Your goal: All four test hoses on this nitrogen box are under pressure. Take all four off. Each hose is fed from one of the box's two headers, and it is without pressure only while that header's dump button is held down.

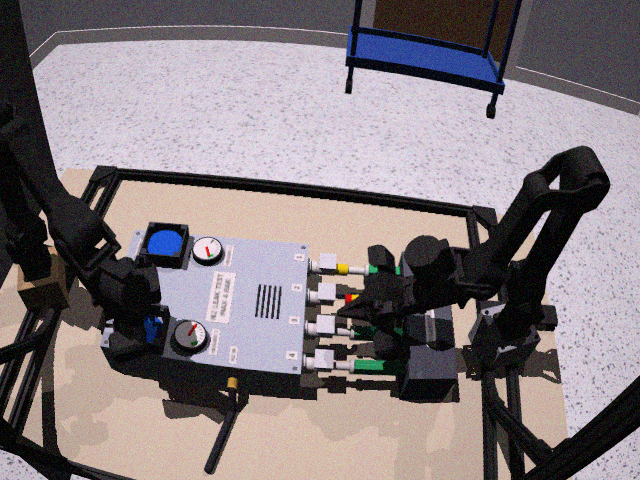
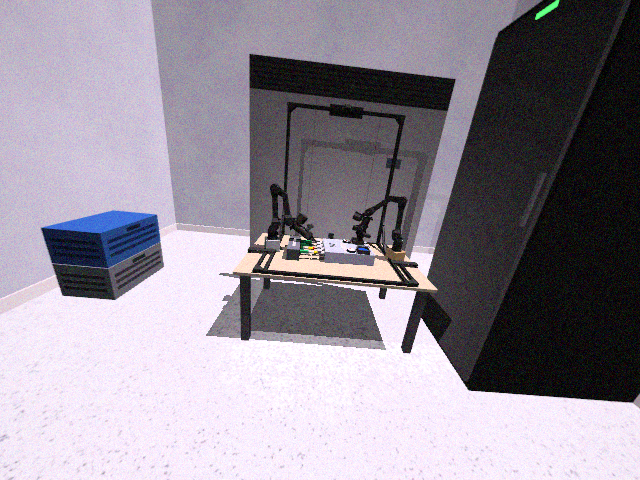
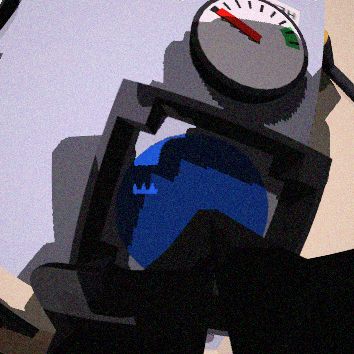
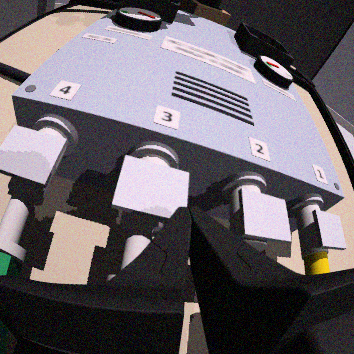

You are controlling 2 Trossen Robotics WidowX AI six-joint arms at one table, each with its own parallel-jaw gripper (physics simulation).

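Where they show: left gripper, between the fingertips: (image 1: 144, 334) (image 3: 206, 218); right gripper, between the fingertips: (image 1: 337, 313) (image 2: 316, 241) (image 4: 186, 216); left arm's base, origin of its link: (image 1: 37, 267) (image 2: 396, 250) (image 4: 206, 3); right arm's base, origin of its link: (image 1: 511, 324) (image 2: 272, 238).
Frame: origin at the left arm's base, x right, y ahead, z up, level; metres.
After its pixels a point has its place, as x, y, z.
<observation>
The grey nitrogen box (image 1: 237, 300) {0.180, 0.393, -0.004} (image 2: 347, 252) {0.040, 0.410, -0.001} (image 4: 147, 81) {0.251, 0.434, -0.004} lies on the table. Four white couplers stick out of its side: coupler 1 (image 1: 328, 262) {0.141, 0.575, -0.007} (image 4: 328, 228) {0.142, 0.573, -0.007}, coupler 2 (image 1: 326, 292) {0.204, 0.547, -0.007} (image 4: 265, 215) {0.204, 0.548, -0.007}, coupler 3 (image 1: 325, 325) {0.269, 0.520, -0.007} (image 4: 151, 184) {0.267, 0.520, -0.007} and coupler 4 (image 1: 323, 358) {0.330, 0.493, -0.007} (image 4: 29, 152) {0.329, 0.495, -0.007}. A hose is in each, among them a yellow-banded hose (image 1: 343, 269) {0.154, 0.600, -0.021} (image 4: 316, 261) {0.153, 0.592, -0.022} and a green hose (image 1: 369, 365) {0.362, 0.563, -0.019}. My left gripper (image 1: 147, 329) {0.209, 0.213, -0.002} (image 3: 206, 218) {0.209, 0.213, -0.002} is shut, its tip on the near blue dump button (image 3: 211, 189) {0.212, 0.226, -0.002}. The gauge (image 3: 251, 46) {0.234, 0.289, 0.011} (image 1: 190, 335) {0.239, 0.294, 0.011} beside it points away from its green mark. My right gripper (image 1: 341, 310) {0.261, 0.544, 0.006} (image 4: 186, 216) {0.261, 0.544, 0.006} is shut and empty, its tip between couplers 2 and 3.
A second blue button (image 1: 165, 243) {0.028, 0.291, 0.012} and gauge (image 1: 208, 250) {0.069, 0.369, 0.012} sit at the box's far corner. A black supply hose (image 1: 223, 429) {0.387, 0.301, -0.070} leaves the front. The hoses run into a dark block (image 1: 430, 367) {0.411, 0.652, -0.004}. A blue cart (image 1: 423, 52) stands behind the table, crates (image 2: 118, 252) on the floor.
</observation>
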